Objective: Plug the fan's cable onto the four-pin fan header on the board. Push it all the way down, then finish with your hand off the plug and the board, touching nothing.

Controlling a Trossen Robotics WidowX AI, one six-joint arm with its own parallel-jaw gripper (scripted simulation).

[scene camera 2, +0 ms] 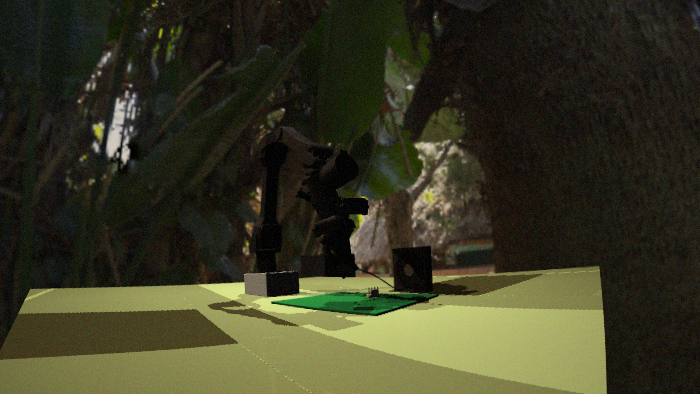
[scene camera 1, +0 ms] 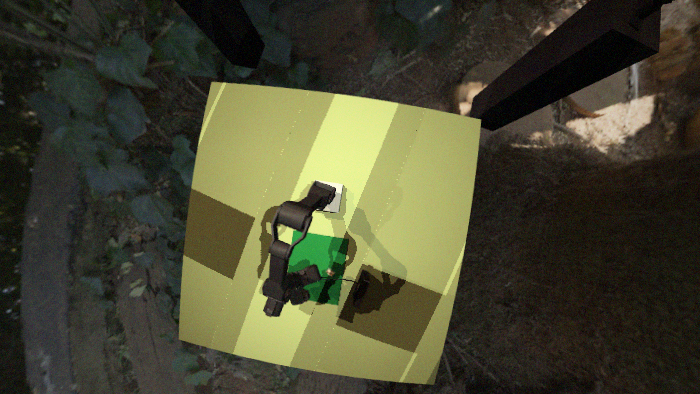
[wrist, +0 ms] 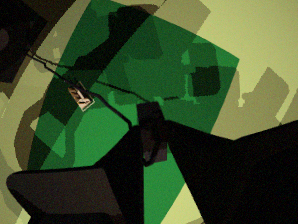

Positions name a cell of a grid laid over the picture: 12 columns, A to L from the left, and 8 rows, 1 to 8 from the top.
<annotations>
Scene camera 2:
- my gripper: F6
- black fan: H6
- green board: F7
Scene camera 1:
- my gripper: F6
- green board: F6
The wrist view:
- my gripper: G5
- dark plug: G5
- green board: F3
</annotations>
